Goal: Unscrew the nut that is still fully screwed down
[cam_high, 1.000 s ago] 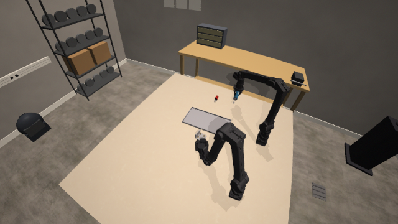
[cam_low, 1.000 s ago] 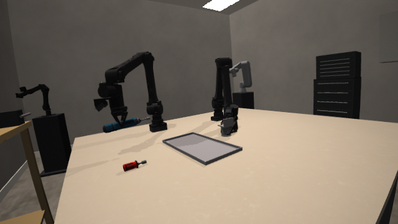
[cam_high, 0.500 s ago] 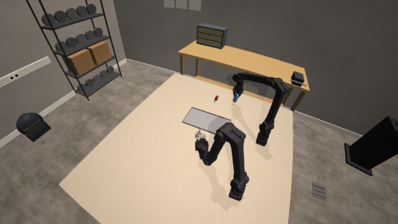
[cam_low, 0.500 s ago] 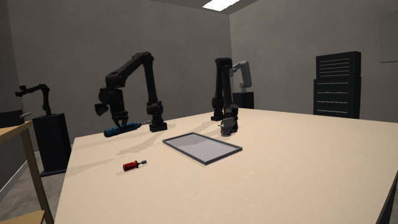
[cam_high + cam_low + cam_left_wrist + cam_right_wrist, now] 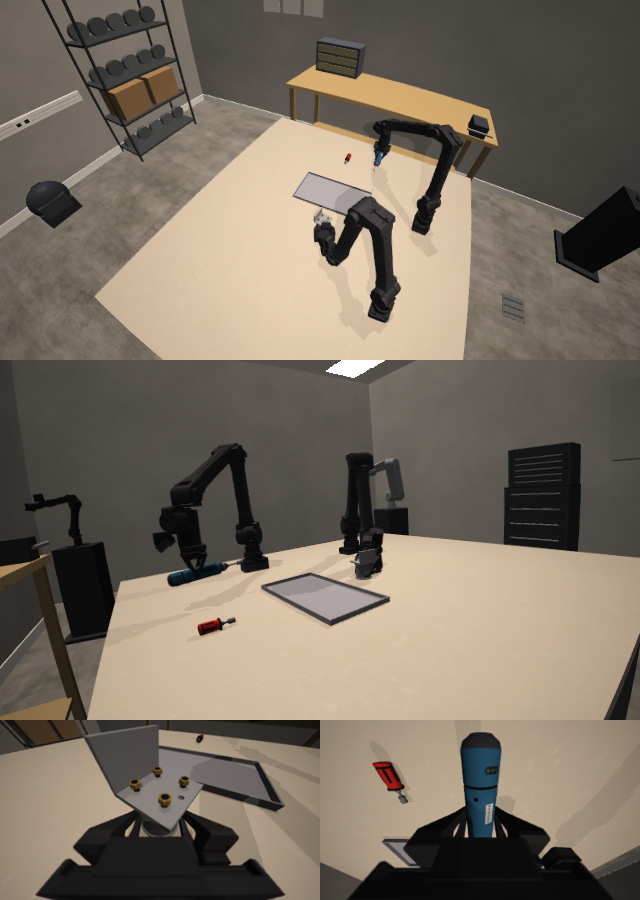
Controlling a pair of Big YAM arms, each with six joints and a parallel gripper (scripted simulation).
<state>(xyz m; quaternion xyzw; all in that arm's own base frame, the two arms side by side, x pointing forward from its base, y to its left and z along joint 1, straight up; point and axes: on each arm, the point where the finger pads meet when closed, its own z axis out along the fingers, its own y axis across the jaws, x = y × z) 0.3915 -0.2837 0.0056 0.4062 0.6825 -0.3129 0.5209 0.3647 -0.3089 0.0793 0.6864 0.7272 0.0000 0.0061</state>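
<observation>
Now: left hand 1 cm below the joint module. The rest, counted from my left hand: red-handled tool 17 cm ahead, 55 cm to the right, 1 cm below; bracket 5 cm above; grey tray 7 cm ahead, 22 cm to the right, 2 cm below.
</observation>
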